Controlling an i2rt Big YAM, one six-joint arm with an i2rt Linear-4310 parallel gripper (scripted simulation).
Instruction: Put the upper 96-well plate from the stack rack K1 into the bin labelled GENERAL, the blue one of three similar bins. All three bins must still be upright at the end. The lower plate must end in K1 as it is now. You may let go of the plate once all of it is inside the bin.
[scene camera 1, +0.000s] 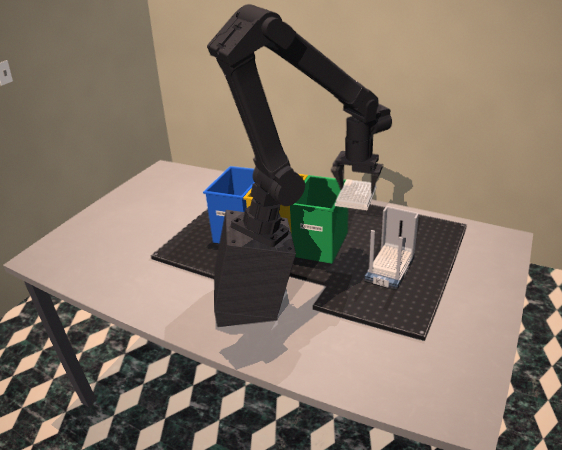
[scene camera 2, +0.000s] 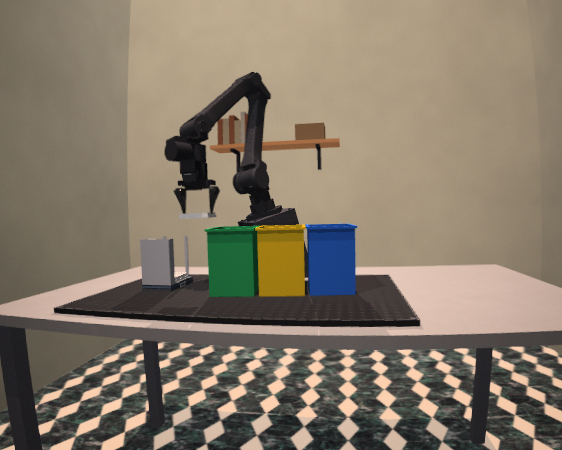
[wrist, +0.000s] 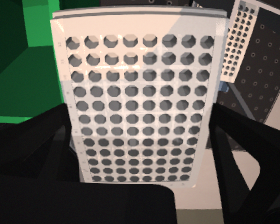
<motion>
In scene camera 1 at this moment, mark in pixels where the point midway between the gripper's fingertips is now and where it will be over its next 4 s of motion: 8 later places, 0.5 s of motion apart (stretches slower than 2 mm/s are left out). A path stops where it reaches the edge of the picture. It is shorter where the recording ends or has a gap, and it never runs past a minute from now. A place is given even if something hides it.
My gripper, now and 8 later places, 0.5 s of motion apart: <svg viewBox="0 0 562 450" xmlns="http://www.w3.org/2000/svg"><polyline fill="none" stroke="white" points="356,191 342,188 328,184 313,182 298,179 284,177 270,174 257,171 244,169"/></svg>
</motion>
